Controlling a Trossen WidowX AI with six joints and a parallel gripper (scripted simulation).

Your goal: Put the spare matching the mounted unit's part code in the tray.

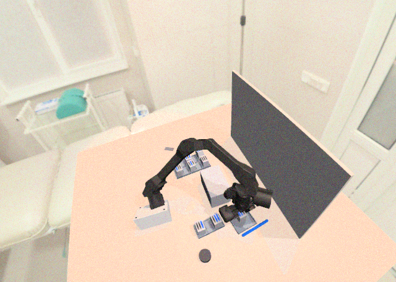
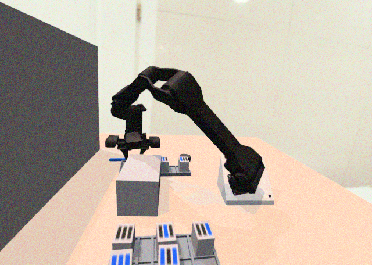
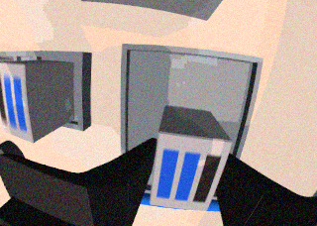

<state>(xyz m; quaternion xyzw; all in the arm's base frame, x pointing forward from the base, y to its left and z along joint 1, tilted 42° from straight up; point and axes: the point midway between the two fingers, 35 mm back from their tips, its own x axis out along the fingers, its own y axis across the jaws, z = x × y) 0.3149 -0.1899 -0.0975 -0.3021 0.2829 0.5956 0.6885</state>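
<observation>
Right now the grey spare block is 10 mm above my gripper tip. The rest, counted from my gripper tip: black disc (210 mm behind, 70 mm to the right, 10 mm below); grey mounted unit (180 mm to the left, 30 mm behind, 30 mm above); flat grey tray (20 mm below).
</observation>
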